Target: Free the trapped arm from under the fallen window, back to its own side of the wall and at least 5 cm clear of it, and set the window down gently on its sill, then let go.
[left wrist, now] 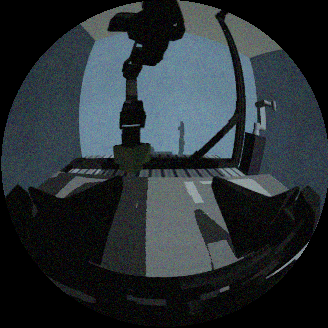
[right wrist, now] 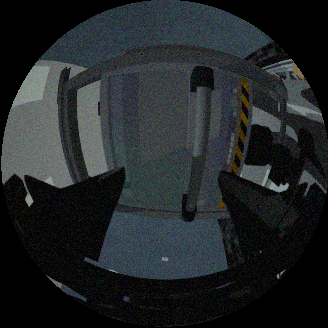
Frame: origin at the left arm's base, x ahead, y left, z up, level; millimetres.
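Seen in the pictures: left gripper, fingertip midpoint: (left wrist: 168,181); right gripper, fingertip midpoint: (right wrist: 173,174); right arm's base at its link origin: (left wrist: 131,144).
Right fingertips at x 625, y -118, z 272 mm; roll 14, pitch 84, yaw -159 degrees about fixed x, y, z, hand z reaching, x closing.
Offsets run from my right fingertips to a thing's top centre. "spot": to the spot under its first point. Level surfaces: height alone.
The window @(spot: 127 mm back, 12 mm left, 36 mm up) (right wrist: 155,125) fills the middle of the right wrist view, turned sideways. Its grey bar handle @(spot: 73 mm back, 26 mm left, 33 mm down) (right wrist: 201,125) runs up and down in that view, between dark end brackets. Its yellow-black striped edge @(spot: 129 mm back, 45 mm left, 131 mm down) (right wrist: 243,117) is at the right. My right gripper (right wrist: 173,174) is open and empty, facing the window; the handle shows between the fingertips, nearer the right one, and the distance to it is unclear. The dark trapped left arm (right wrist: 272,152) shows just beyond the striped edge; contact is unclear. My left gripper (left wrist: 168,181) is open and empty, low over the table @(288 mm down) (left wrist: 172,230).
The grey wall frame (right wrist: 162,54) surrounds the window. In the left wrist view, the right arm (left wrist: 132,112) rises from a green base (left wrist: 132,156) across the table. A dark curved pole (left wrist: 240,90) with a brace stands at the right, near a dark box (left wrist: 254,150) carrying a small grey arm.
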